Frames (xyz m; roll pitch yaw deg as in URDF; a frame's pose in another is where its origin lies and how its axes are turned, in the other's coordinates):
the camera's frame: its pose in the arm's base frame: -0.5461 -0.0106 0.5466 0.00 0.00 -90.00
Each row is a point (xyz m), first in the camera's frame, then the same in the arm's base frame.
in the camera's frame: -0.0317 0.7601 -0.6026
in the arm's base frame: 0.2140 0.0211 -0.0560
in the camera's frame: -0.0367 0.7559 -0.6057
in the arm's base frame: 0.2098 0.0261 -0.0591
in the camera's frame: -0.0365 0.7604 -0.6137
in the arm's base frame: 0.2143 0.0259 -0.0671
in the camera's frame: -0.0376 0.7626 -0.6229
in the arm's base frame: 0.2165 0.0270 -0.0763
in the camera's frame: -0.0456 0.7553 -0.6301
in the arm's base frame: 0.2092 0.0350 -0.0835
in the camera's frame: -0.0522 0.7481 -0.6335
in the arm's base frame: 0.2020 0.0416 -0.0869
